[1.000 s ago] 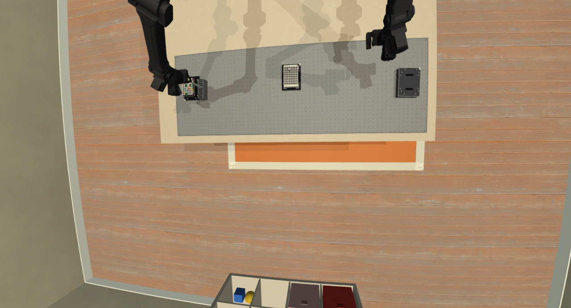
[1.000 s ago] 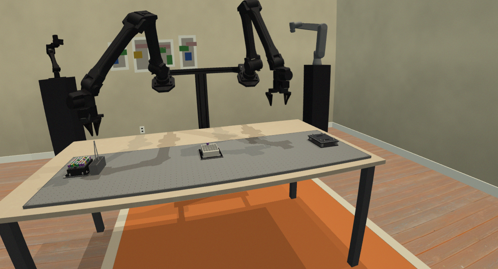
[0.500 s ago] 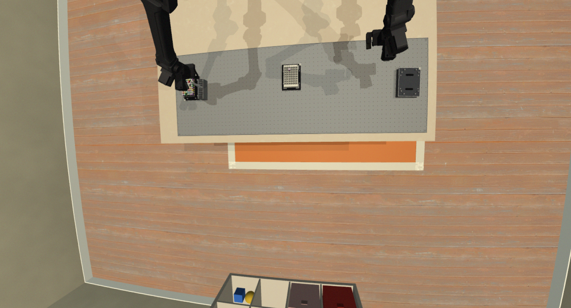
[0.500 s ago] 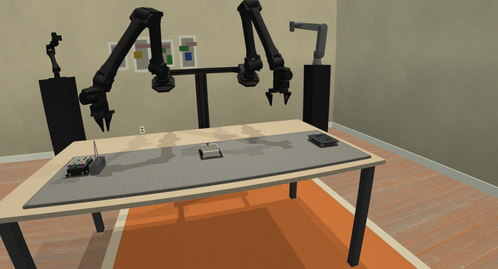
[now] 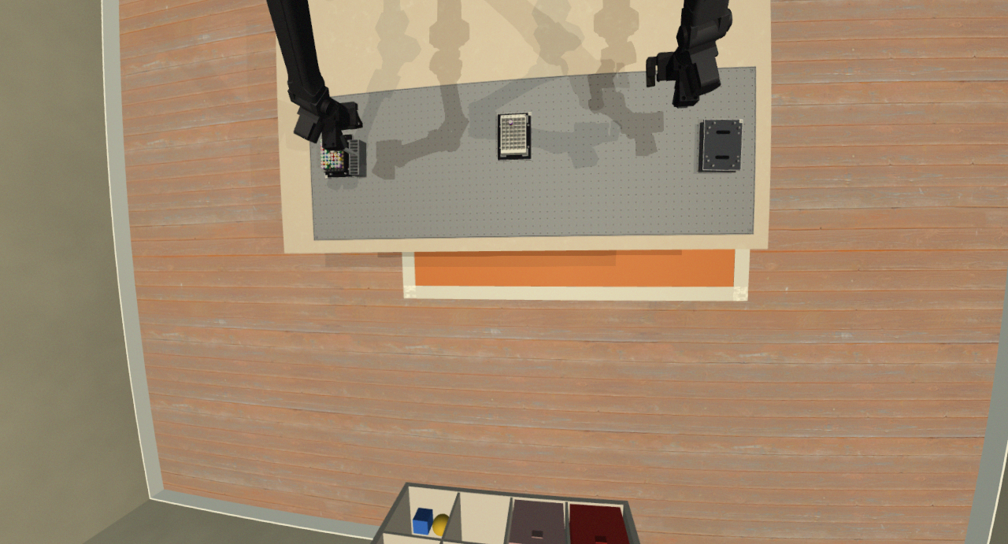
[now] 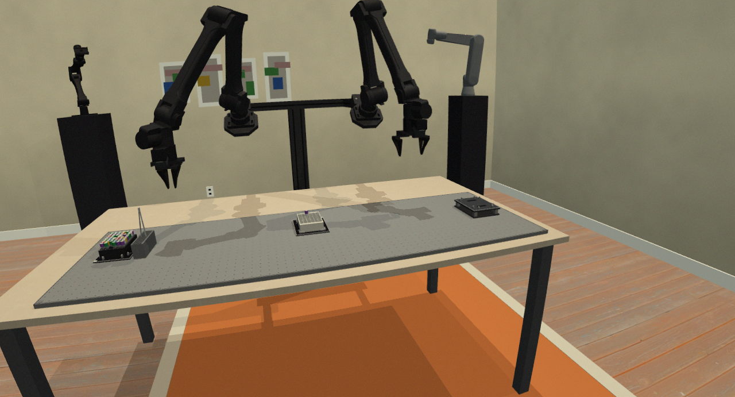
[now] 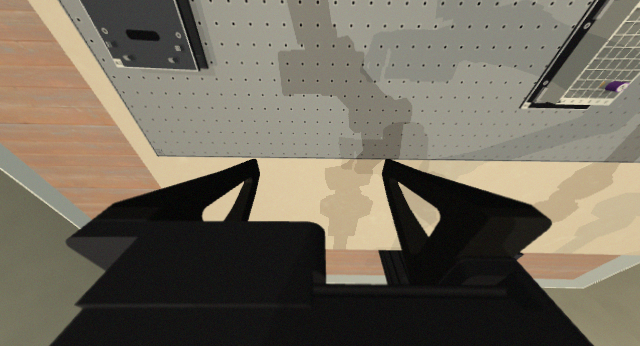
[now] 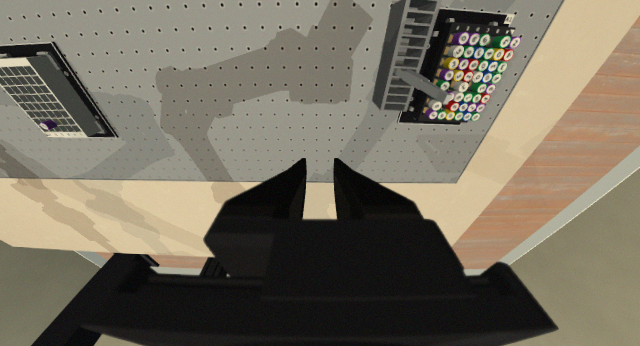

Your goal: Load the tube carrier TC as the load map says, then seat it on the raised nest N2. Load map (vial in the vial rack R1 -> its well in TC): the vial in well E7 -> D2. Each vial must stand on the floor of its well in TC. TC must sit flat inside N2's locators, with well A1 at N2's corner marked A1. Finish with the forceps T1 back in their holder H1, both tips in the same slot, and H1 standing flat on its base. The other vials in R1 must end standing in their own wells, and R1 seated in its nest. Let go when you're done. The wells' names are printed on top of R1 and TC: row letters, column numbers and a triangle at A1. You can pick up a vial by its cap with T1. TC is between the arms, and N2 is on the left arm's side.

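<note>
Right now the white tube carrier TC is 6 cm ahead of my left hand, 43 cm to the right of it and 22 cm below it. Round my left hand: grey holder H1: 13 cm ahead, 101 cm to the right, 22 cm below; black raised nest N2: 11 cm ahead, 25 cm to the left, 21 cm below.
</note>
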